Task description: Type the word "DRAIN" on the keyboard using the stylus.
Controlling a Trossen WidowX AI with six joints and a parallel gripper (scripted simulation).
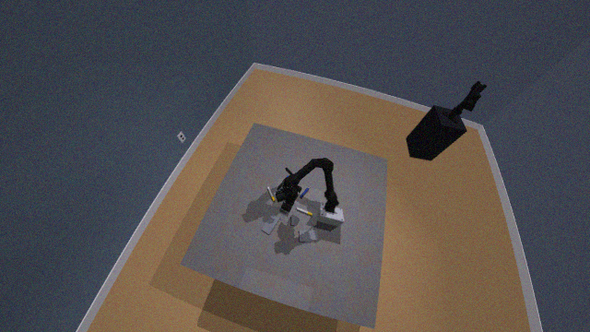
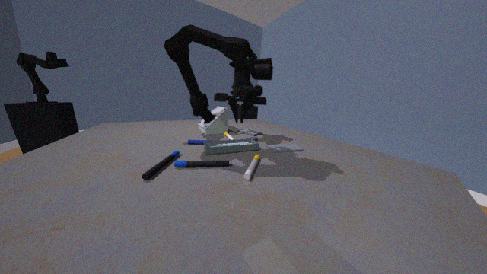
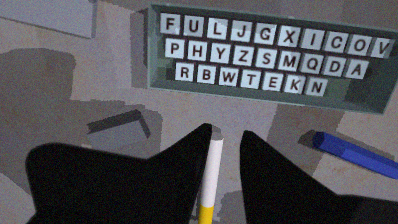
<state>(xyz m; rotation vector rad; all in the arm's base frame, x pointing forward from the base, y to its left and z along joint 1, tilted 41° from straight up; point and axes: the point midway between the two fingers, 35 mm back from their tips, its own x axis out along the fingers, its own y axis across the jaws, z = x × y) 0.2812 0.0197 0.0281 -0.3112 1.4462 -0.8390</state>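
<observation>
The stylus lies 110 mm behind my gripper tip, 150 mm to the right of it and 90 mm below it. From my gripper tip the other things lie so: stylus tip: 120 mm behind, 180 mm to the right, 90 mm below; then flat grey pad: 120 mm ahead, 150 mm to the left, 90 mm below.
</observation>
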